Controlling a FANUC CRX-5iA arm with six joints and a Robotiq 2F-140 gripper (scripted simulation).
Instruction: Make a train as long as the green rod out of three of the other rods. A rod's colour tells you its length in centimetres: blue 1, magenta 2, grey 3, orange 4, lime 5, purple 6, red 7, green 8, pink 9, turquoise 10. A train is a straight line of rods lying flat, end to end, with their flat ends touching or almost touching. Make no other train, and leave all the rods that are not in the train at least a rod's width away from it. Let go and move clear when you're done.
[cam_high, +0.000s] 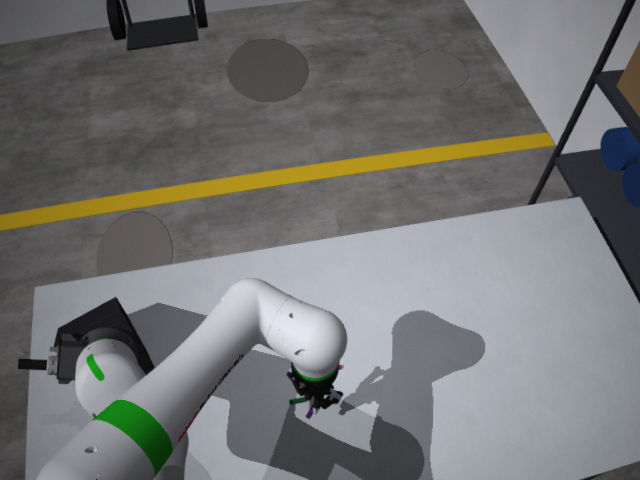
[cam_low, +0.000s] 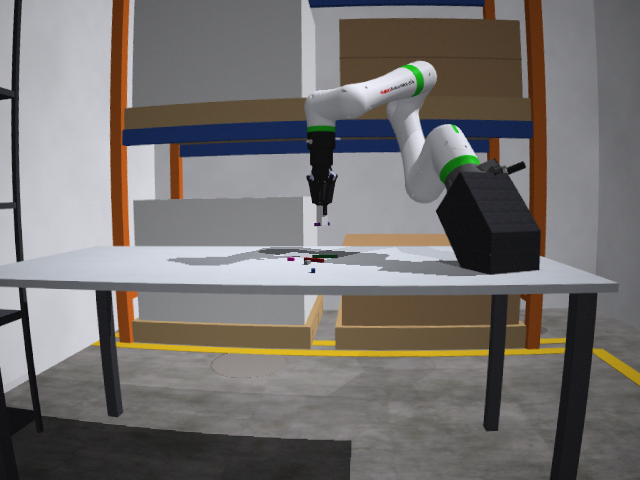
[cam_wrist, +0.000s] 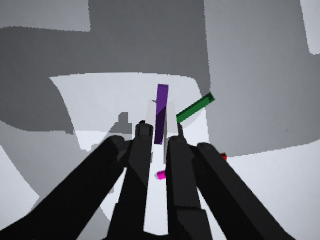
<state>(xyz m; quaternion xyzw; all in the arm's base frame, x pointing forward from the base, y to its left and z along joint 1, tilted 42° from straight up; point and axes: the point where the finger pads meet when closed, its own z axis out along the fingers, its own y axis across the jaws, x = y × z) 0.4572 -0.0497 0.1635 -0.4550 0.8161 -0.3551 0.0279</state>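
Right now the grey rod is 190 mm to the left of my hand, 130 mm below it and 20 mm ahead of it. The rest, counted from my hand: red rod: 140 mm to the left, 130 mm below, 10 mm ahead; then purple rod: 30 mm below; then green rod: 130 mm below, 50 mm to the left, 20 mm behind.
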